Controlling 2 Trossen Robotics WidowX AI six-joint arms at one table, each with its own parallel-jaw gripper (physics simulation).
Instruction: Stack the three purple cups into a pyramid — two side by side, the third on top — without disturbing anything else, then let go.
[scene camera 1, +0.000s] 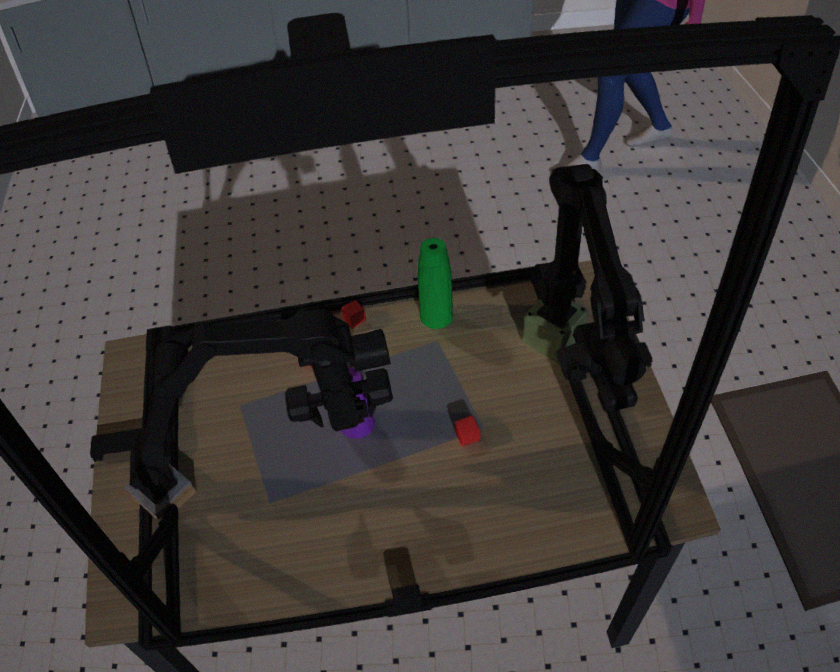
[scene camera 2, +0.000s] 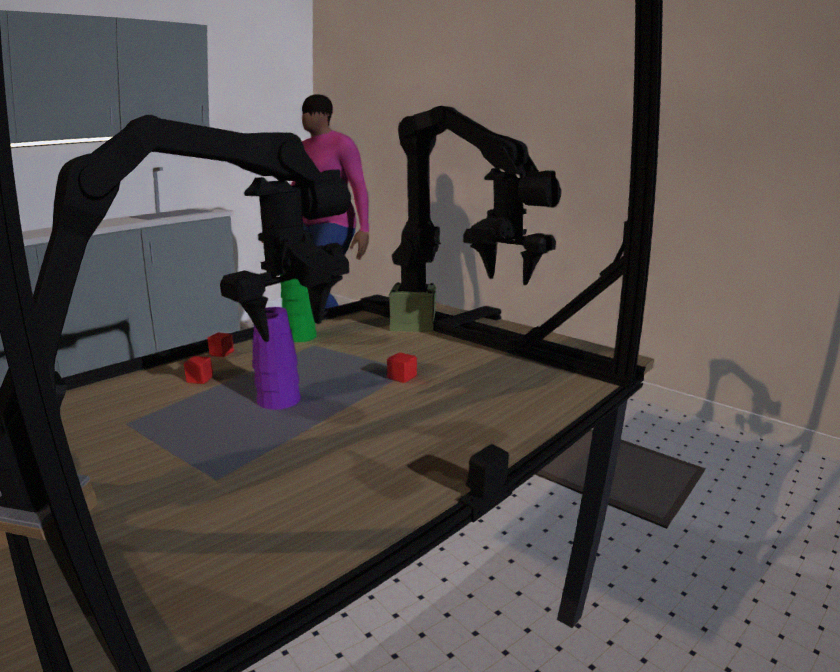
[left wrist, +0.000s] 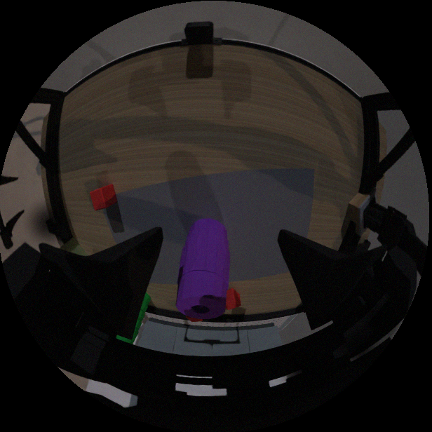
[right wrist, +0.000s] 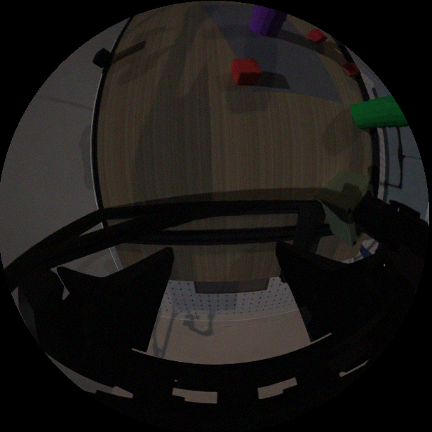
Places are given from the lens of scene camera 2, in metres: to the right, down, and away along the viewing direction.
my left gripper (scene camera 2: 292, 331): -0.18, -0.01, 0.76
my right gripper (scene camera 2: 507, 281): 0.18, -0.11, 1.05
red cube (scene camera 2: 401, 367): -0.03, 0.06, 0.94
